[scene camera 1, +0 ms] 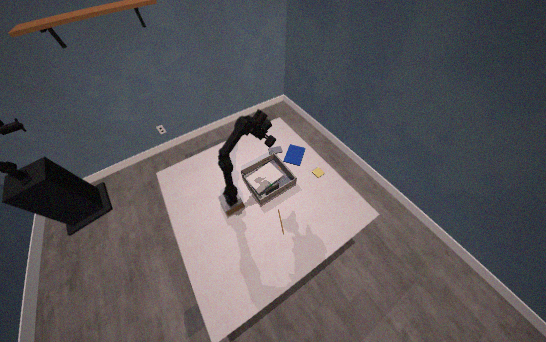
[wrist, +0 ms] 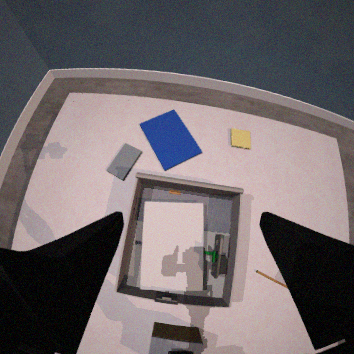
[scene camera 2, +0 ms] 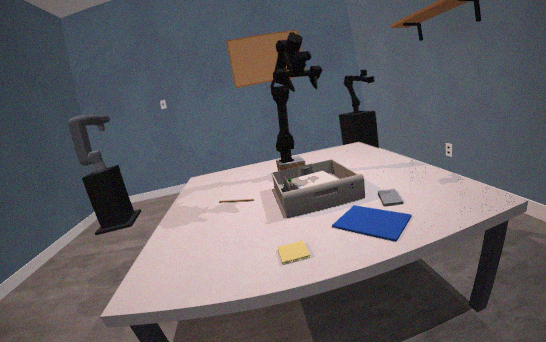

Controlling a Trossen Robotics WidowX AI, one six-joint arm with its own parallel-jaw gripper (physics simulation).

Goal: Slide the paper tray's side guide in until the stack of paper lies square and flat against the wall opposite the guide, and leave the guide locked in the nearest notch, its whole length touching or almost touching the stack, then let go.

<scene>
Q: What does the blue book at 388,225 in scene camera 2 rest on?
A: The table.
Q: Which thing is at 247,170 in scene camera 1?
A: A grey paper tray.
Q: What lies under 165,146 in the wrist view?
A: A blue book.
</scene>
